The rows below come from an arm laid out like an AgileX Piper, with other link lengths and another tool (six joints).
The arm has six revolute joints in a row. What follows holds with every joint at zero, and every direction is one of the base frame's. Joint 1 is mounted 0.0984 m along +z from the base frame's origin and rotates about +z. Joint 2 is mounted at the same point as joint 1 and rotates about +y. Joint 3 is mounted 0.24 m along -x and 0.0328 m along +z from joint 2 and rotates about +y. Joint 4 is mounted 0.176 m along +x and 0.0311 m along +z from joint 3 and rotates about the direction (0.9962, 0, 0.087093). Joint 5 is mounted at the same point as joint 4 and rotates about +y. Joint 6 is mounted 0.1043 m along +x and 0.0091 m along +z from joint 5 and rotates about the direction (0.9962, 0, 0.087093). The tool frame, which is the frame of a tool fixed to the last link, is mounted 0.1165 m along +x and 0.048 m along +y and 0.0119 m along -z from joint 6; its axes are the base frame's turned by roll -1.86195, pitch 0.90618 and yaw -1.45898 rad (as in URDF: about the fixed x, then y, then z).
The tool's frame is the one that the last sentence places.
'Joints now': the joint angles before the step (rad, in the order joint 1, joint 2, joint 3, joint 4, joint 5, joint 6). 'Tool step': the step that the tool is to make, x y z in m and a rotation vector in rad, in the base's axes. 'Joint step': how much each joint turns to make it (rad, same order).
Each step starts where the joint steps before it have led.
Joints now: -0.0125 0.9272 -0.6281 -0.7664 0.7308 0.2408
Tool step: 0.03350 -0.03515 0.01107 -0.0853 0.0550 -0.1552
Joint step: -0.0194 0.2629 -0.1855 -0.1706 0.0995 0.1691
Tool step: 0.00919 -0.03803 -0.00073 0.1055 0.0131 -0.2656
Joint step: -0.2118 0.1814 -0.2085 0.1358 0.0535 -0.0344
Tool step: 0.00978 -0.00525 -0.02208 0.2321 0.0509 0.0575
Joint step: -0.2591 0.1430 -0.1456 0.4490 -0.0828 -0.5005
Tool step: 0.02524 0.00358 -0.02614 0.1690 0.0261 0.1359
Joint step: -0.0979 0.1936 -0.1332 0.3185 -0.0001 -0.3713
